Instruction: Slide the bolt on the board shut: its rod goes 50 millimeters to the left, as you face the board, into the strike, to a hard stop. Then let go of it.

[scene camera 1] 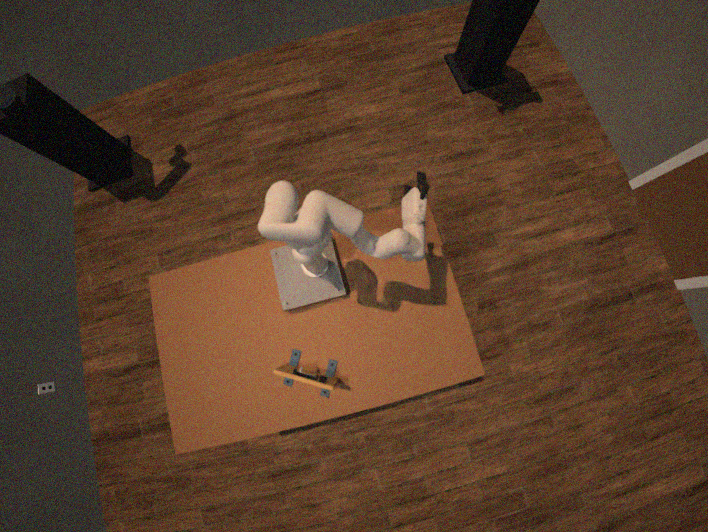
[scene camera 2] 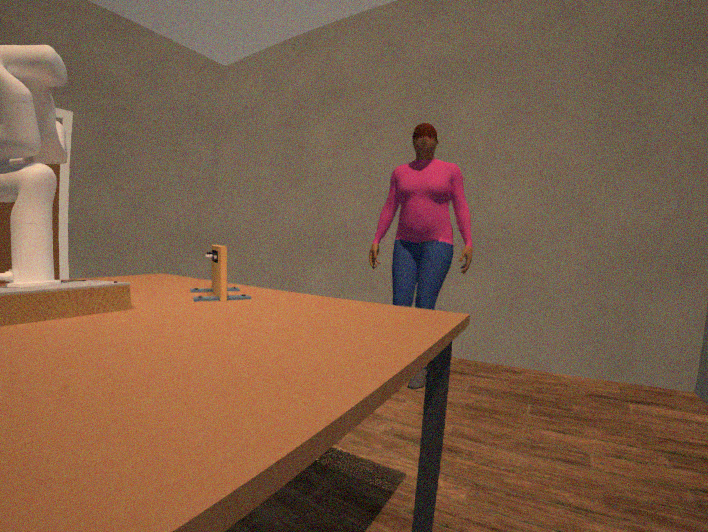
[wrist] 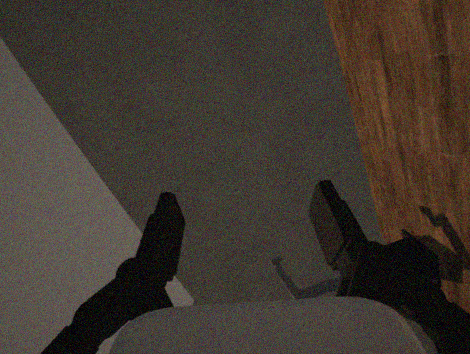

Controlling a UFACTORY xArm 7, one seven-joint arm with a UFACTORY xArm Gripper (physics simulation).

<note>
I see my gripper [scene camera 1: 414,179] and an upright wooden board [scene camera 1: 286,370].
My gripper shows as well in the wrist view [wrist: 245,201].
</note>
